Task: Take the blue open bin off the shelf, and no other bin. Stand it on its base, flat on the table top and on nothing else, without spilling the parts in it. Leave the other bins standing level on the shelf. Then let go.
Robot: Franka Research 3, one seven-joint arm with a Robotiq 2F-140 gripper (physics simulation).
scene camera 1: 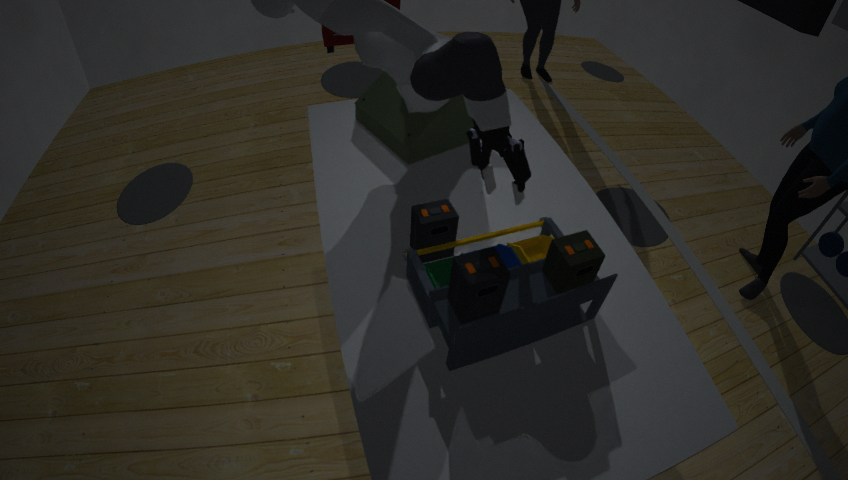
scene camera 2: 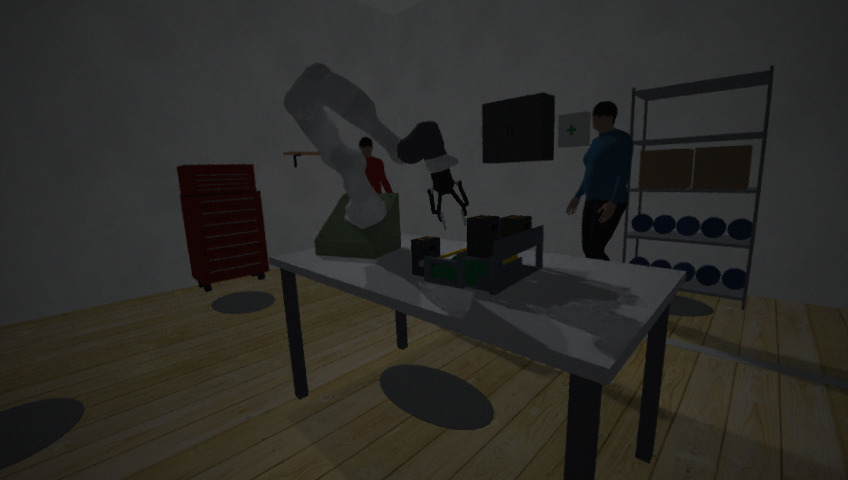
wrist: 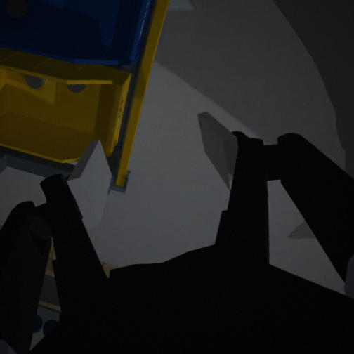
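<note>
The blue open bin (scene camera 1: 507, 255) (wrist: 70, 30) sits in the shelf (scene camera 1: 523, 334) (scene camera 2: 517, 241), between the green bin (scene camera 1: 439, 274) (scene camera 2: 443, 271) and the yellow bin (scene camera 1: 532, 247) (wrist: 55, 117). In the wrist view it is cut off by the frame, and a round dark part (wrist: 16, 7) shows in it. A yellow bar (scene camera 1: 483, 237) (wrist: 144, 90) runs along the shelf's side facing the robot. My gripper (scene camera 1: 504, 189) (scene camera 2: 454, 223) (wrist: 152, 145) is open and empty, above the table on the robot's side of the shelf, apart from the bins.
A dark box (scene camera 1: 434, 230) (scene camera 2: 425, 256) stands by the shelf's green-bin end, on the robot's side. Two more dark boxes (scene camera 1: 479, 291) (scene camera 1: 574, 266) stand at the shelf's far side. The green robot base (scene camera 1: 410, 139) (scene camera 2: 357, 237) is at the table's back end.
</note>
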